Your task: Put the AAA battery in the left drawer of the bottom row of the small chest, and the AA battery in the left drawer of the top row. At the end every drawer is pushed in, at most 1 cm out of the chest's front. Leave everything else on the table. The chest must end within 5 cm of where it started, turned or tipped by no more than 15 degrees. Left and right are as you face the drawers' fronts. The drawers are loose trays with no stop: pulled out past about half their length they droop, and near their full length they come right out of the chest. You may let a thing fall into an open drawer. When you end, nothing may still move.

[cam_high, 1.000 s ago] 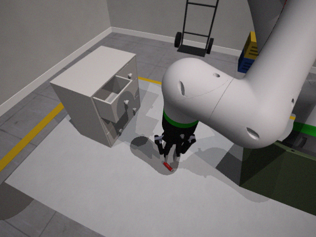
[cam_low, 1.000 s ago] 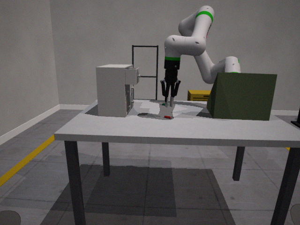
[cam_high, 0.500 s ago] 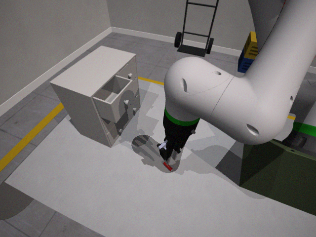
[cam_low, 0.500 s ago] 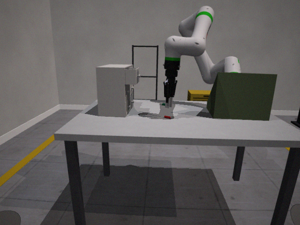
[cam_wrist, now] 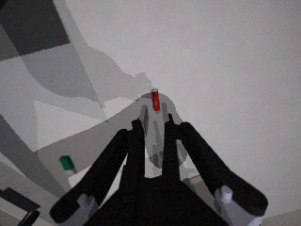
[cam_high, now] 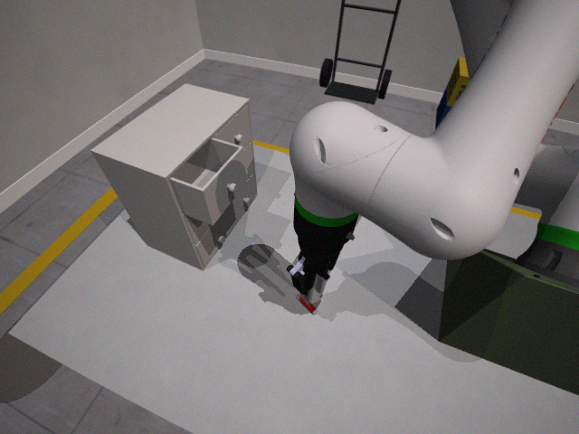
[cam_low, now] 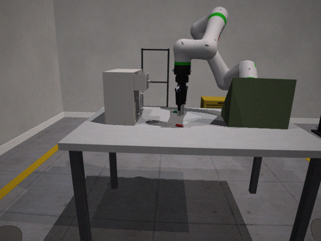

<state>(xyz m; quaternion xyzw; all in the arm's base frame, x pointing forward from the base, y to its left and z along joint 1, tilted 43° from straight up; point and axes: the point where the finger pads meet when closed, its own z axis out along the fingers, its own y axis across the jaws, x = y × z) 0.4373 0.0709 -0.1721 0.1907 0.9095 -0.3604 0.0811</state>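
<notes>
Now: the red battery 100 mm below my hand. Also, from my hand: green-and-white battery (50 mm ahead, 340 mm to the right, 100 mm below); then green battery (350 mm ahead, 70 mm to the right, 90 mm below).
</notes>
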